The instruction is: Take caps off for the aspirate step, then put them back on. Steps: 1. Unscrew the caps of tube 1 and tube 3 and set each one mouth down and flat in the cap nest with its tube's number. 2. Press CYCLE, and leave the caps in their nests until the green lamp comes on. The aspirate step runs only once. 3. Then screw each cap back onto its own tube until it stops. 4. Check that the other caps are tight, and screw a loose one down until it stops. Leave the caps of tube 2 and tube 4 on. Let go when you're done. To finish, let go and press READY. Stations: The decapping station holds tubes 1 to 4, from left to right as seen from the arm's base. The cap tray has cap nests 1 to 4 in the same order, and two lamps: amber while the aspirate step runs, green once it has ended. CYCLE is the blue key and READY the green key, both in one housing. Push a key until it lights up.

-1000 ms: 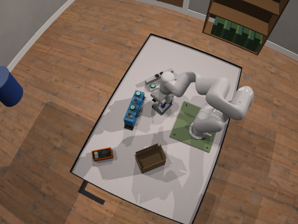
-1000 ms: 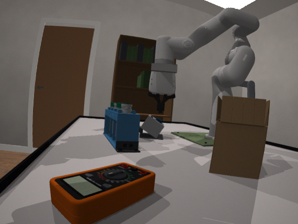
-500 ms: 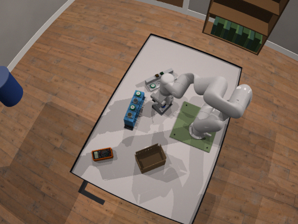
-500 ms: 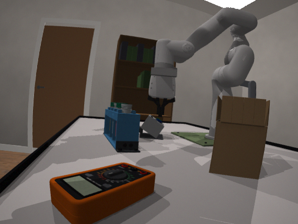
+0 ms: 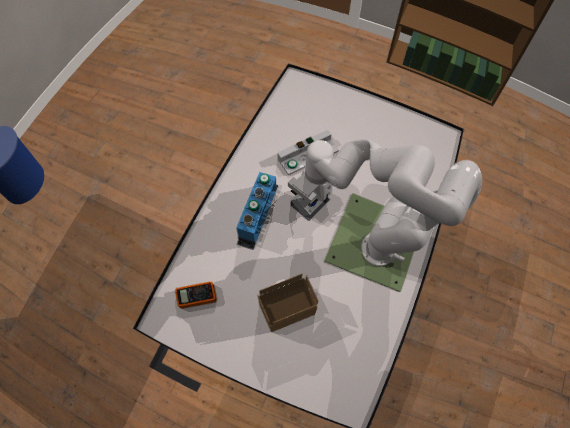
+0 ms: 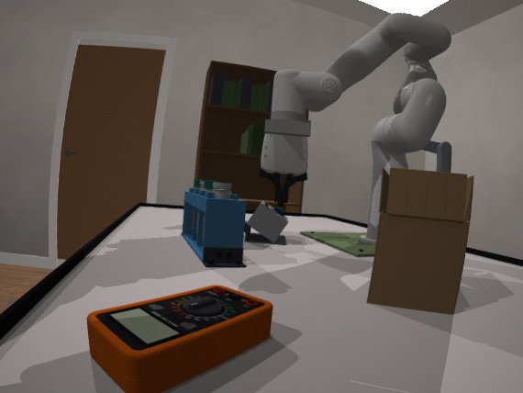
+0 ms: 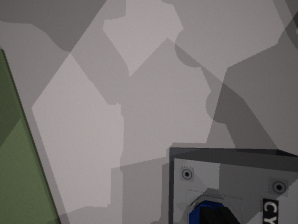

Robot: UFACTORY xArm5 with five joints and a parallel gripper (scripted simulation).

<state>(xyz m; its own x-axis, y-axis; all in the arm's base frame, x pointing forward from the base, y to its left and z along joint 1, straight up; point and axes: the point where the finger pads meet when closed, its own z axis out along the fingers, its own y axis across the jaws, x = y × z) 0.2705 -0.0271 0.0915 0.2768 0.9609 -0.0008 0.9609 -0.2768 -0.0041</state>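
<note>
Right now my hand is 30 mm above the blue key. The rest, counted from my hand: cardboard box: 80 mm behind, 350 mm to the left, 30 mm below; grey key housing: 10 mm ahead, 20 mm to the right, 50 mm below; green key: 10 mm behind, 40 mm to the right, 30 mm below.
</note>
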